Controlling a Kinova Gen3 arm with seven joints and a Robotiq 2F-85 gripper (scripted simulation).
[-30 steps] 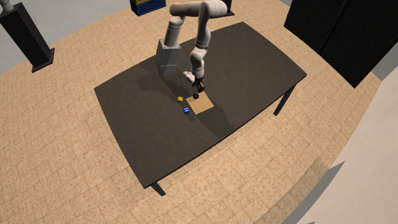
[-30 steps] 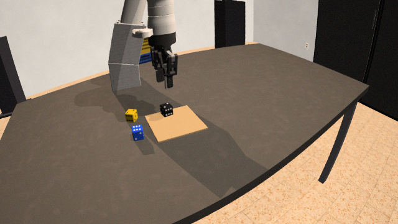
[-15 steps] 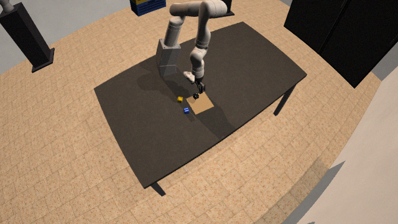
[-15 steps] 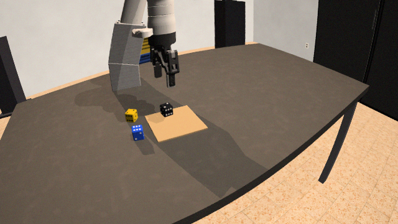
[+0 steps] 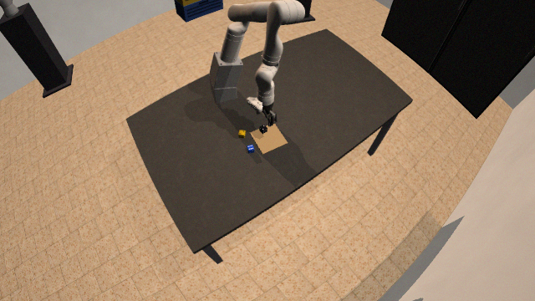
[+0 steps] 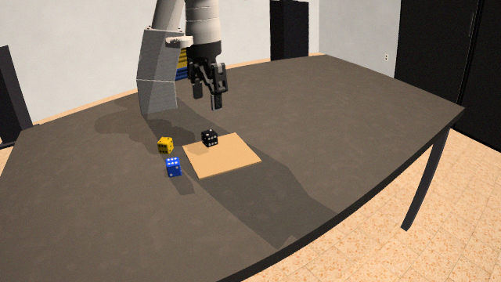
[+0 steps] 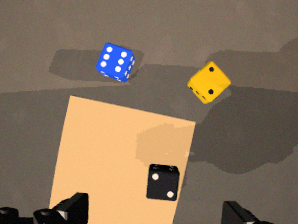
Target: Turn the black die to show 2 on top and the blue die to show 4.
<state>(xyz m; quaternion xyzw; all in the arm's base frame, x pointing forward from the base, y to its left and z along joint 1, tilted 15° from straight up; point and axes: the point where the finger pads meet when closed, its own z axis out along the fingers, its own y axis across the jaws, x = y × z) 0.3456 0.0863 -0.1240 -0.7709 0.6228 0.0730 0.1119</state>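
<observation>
Now: the blue die 10 cm to the right of my hand, 10 cm below it and 7 cm ahead of it. Round my hand: yellow die 11 cm to the right, 10 cm below, 3 cm behind; then tan mat 11 cm below, 4 cm ahead, 1 cm to the left; then black die 10 cm below, 1 cm behind.
</observation>
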